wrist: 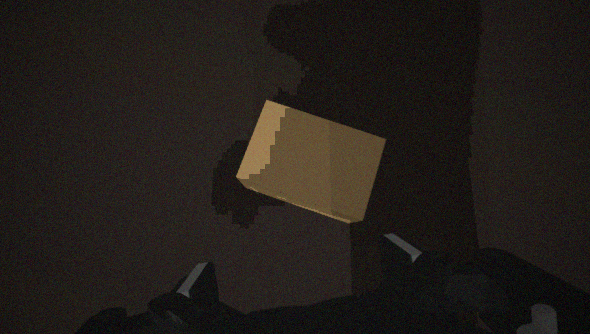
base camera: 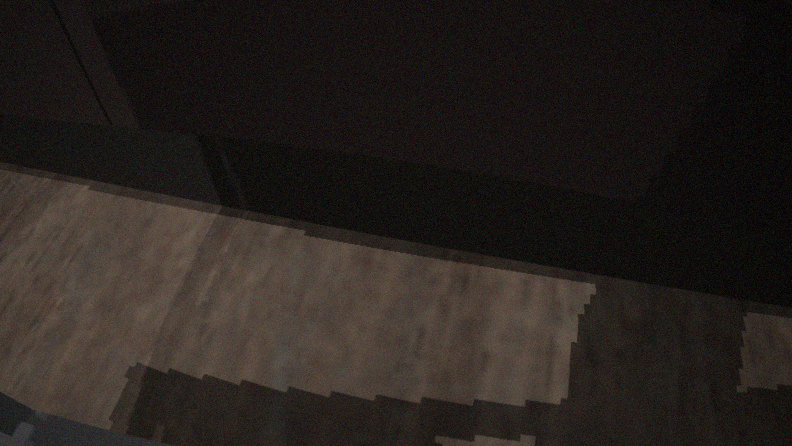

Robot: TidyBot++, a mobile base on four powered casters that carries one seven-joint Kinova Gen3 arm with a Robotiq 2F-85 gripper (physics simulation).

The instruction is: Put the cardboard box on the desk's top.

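Places are measured from the arm's base along level axes (x ahead, y left, z up), in centimetres.
Pixels of known places: gripper, fingertip midpoint: (wrist: pixel 299 267).
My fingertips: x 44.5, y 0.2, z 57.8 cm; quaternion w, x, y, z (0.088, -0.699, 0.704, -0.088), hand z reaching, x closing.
Behind a point stands the place of what it marks.
The cardboard box (wrist: pixel 310 162) @(x 50.3, y -1.5, z 55.8 cm), a tan block, rests on a flat, dark brown surface (wrist: pixel 125 125) @(x 56.6, y 12.1, z 51.3 cm) in the middle of the wrist view. It lies turned at an angle, with its left end lit and the rest in shadow. Whether that surface is the desk's top cannot be told. My gripper (wrist: pixel 299 267) @(x 44.5, y 0.2, z 57.8 cm) is open, its two fingers wide apart at the bottom of the wrist view. The box shows beyond the fingertips, not between them. The box and the gripper do not show in the base camera view.
A dark brown piece of furniture (base camera: pixel 387 83) @(x 32.7, y 1.9, z -18.8 cm) with a black recessed base (base camera: pixel 415 204) @(x 38.4, y 0.6, z -34.5 cm) stands across the upper part of the base camera view. Wood floor (base camera: pixel 360 310) @(x 30.8, y 4.9, z -39.7 cm) with jagged shadows lies in front of it. A bluish-grey edge (base camera: pixel 83 429) shows at the lower left.
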